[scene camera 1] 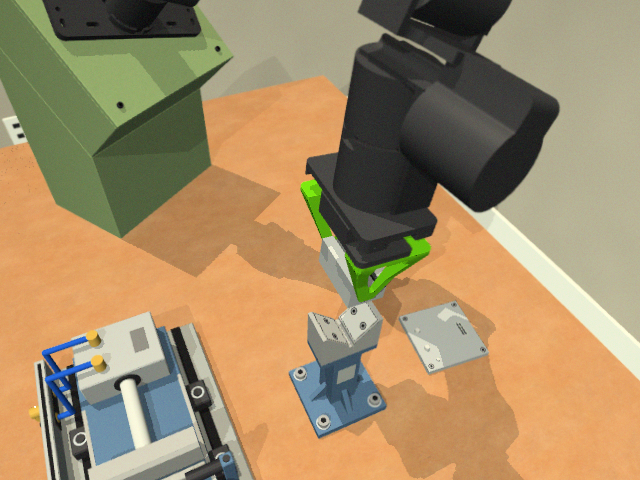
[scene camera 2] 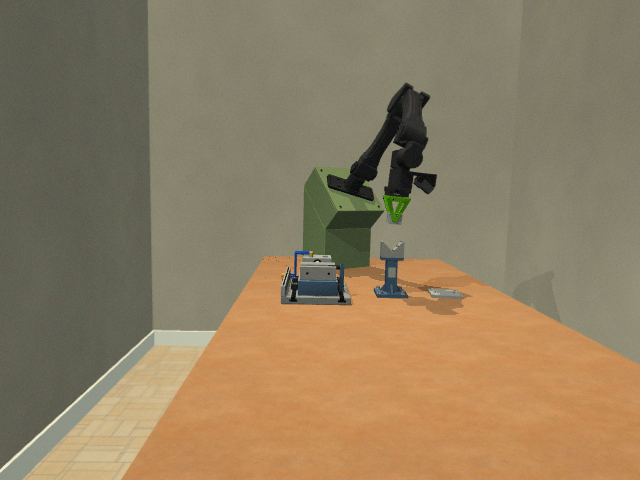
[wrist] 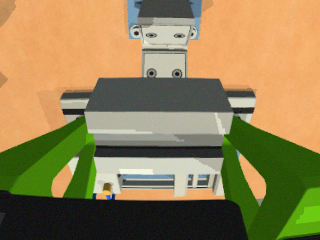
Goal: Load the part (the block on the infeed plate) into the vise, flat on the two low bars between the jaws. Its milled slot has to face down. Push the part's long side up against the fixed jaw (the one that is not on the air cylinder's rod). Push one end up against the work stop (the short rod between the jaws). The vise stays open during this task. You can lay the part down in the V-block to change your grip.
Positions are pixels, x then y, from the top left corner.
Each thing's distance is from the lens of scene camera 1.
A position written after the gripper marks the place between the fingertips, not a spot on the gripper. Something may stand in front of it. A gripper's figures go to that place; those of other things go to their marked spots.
gripper (scene camera 1: 348,273): 45 cm
grey part (scene camera 1: 332,254): 43 cm
